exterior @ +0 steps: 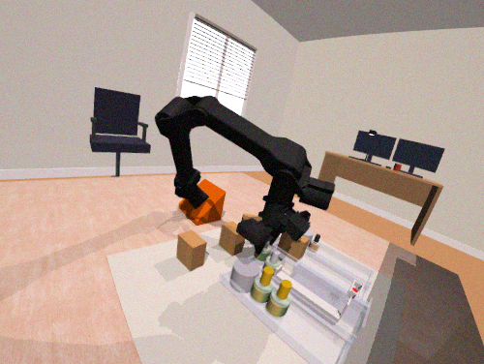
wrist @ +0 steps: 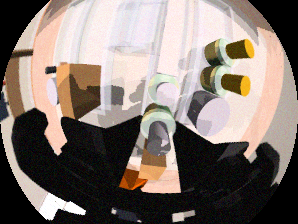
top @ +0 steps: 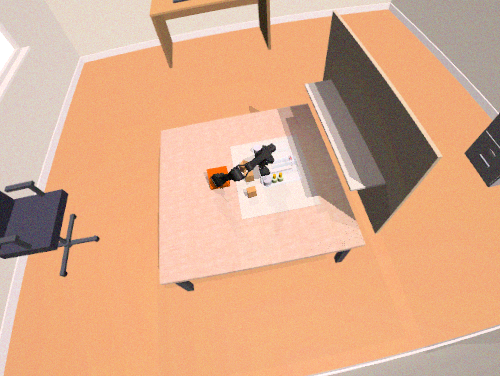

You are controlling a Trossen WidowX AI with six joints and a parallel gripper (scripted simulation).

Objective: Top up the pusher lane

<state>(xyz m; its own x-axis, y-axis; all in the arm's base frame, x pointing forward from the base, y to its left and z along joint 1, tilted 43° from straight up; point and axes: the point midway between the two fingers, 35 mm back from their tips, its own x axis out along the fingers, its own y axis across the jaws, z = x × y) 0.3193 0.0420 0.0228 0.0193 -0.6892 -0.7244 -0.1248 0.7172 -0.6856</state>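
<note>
The clear lane rack lies 140 mm ahead of my gripper tip, 40 mm to the left of it and 30 mm below it. The rest, counted from my gripper tip: red mark 220 mm ahead, 60 mm to the left, 20 mm above; then small bottle 40 mm ahead, 220 mm to the left, 20 mm below.
</note>
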